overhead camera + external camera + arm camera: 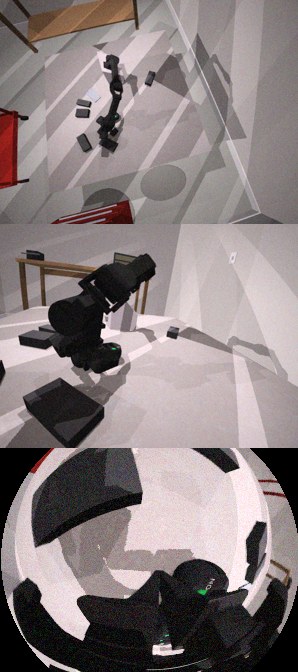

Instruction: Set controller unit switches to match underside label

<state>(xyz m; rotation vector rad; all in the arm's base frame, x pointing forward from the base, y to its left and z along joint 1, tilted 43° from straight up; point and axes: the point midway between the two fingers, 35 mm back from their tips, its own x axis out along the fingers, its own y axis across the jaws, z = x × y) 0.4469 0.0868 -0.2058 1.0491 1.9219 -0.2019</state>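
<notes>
The dark block lies 130 mm ahead of my gripper tip, 20 mm to the right of it and 10 mm above it. Round my gripper tip: dark box 420 mm to the left, 390 mm behind, 10 mm above; grey plate 320 mm behind, 120 mm to the right.
</notes>
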